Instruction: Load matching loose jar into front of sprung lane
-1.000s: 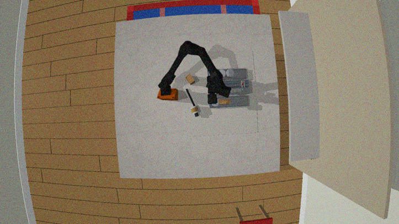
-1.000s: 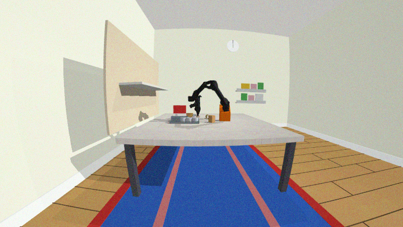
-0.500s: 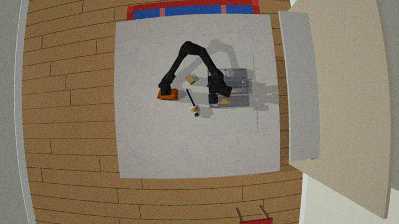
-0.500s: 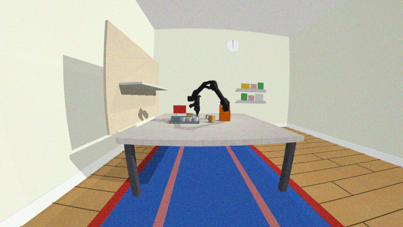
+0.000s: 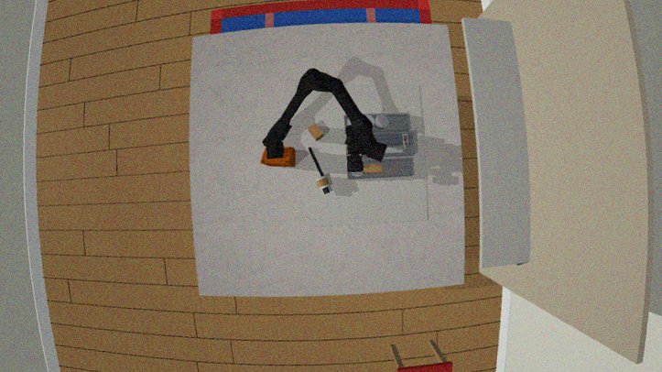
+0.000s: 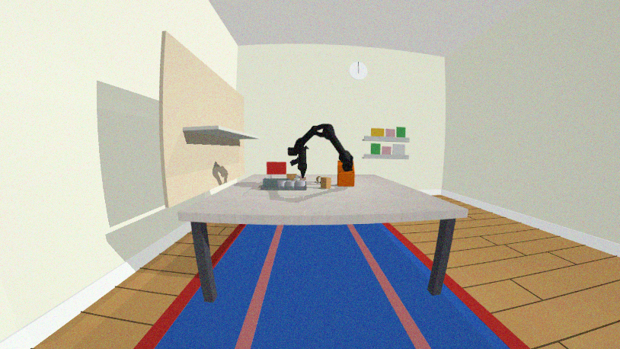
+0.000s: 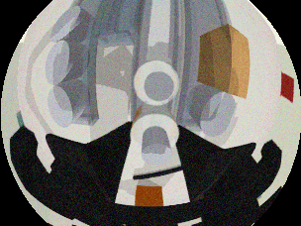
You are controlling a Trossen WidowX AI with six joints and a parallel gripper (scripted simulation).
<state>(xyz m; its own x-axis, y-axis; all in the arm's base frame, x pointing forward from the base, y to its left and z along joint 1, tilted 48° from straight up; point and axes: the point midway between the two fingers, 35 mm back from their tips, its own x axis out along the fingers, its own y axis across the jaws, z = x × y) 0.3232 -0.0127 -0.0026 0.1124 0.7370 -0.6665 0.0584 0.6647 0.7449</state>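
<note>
The dark-handled tool lies 160 mm behind my gripper tip, 50 mm below it and 30 mm to the right of it. The rest, counted from my gripper tip: wall shelf (510 mm ahead, 310 mm above, 30 mm to the right).
</note>
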